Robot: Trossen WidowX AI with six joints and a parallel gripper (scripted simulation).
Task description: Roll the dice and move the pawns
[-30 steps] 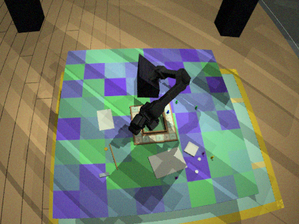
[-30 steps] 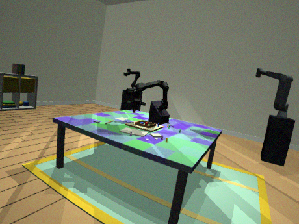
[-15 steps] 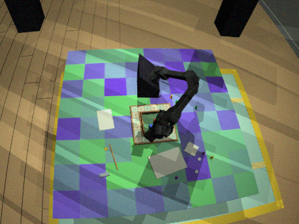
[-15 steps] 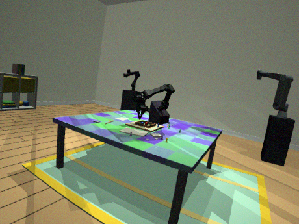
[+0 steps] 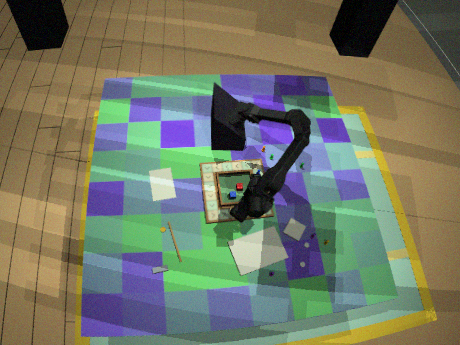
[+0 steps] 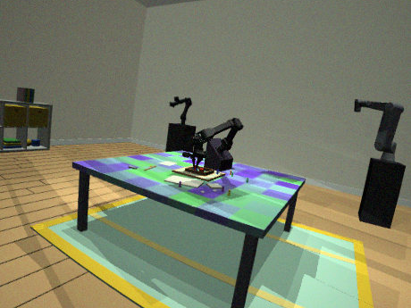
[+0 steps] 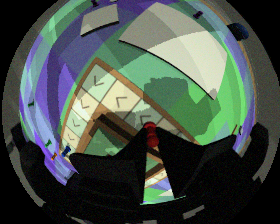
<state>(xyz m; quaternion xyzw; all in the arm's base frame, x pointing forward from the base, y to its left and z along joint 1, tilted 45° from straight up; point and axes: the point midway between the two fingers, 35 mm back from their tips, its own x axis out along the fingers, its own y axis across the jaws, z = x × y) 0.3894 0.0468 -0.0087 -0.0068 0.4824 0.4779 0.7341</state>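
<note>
My gripper tip is 12 cm past the green tray, 3 cm to the left of it and 5 cm above it. Round my gripper tip: white sheet: 16 cm ahead, 3 cm to the left, 5 cm below; red pawn: right at my gripper tip; small white block: 9 cm ahead, 20 cm to the left, 5 cm below.
</note>
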